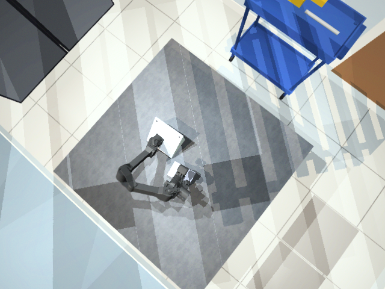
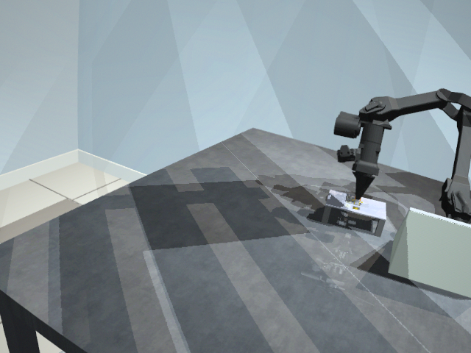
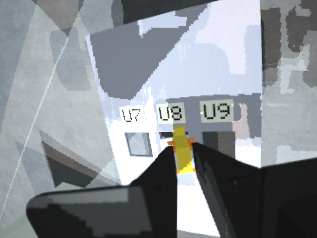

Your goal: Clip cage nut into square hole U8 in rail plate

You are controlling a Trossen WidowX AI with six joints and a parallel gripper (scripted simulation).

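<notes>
Right now my gripper tip is 10 mm above the cage nut.
</notes>
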